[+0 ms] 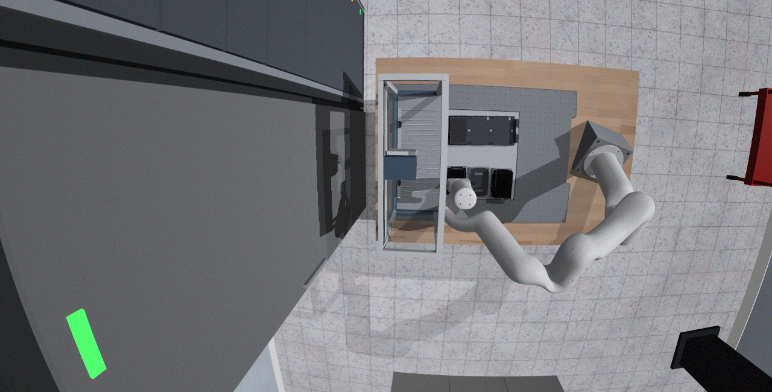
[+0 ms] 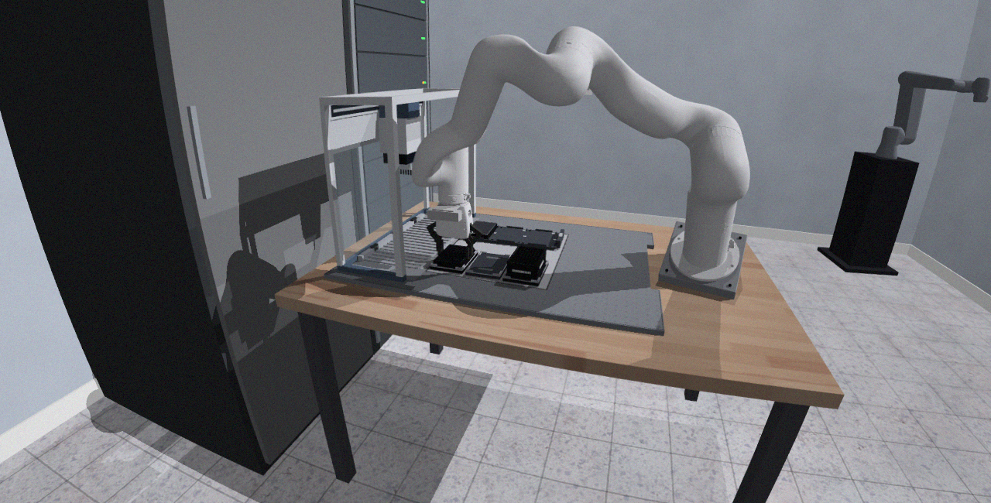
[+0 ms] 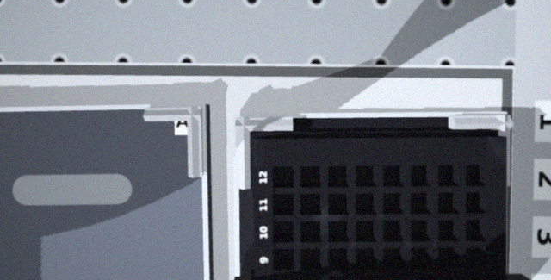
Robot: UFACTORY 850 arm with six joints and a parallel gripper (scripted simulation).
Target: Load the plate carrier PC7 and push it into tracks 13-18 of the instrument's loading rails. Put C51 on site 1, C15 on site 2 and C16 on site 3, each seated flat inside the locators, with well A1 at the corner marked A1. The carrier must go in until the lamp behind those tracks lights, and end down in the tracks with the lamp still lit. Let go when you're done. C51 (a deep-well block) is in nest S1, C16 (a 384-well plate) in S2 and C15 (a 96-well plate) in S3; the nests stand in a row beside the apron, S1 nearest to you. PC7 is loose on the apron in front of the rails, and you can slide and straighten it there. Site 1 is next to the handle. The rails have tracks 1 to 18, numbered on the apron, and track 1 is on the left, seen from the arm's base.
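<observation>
My hand is 1 cm above the plate C15. From my hand the other things lie so: nest S2 (11 cm behind, 2 cm below, 1 cm to the left); then plate carrier PC7 (23 cm to the right, 14 cm behind, 1 cm below); then frame post (22 cm above, 15 cm to the left, 11 cm ahead).
</observation>
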